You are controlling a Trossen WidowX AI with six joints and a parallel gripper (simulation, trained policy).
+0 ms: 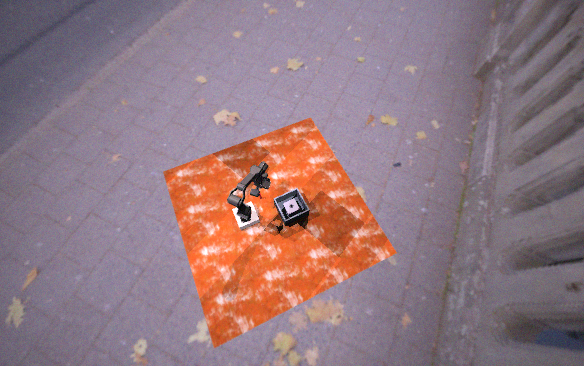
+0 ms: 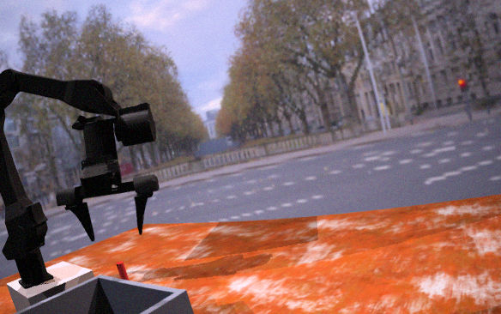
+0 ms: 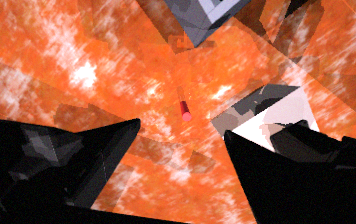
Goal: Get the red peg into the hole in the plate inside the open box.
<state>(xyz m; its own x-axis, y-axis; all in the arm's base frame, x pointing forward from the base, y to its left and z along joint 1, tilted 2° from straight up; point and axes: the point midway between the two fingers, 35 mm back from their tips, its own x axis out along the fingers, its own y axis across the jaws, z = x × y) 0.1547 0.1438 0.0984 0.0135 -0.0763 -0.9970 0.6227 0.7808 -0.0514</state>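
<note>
My gripper tip is 90 mm above the red peg, 10 mm to the left of it and 10 mm past it. Also, from my gripper tip: plate 180 mm ahead, 160 mm to the right, 80 mm below; then dark grey box 180 mm ahead, 160 mm to the right, 100 mm below.
</note>
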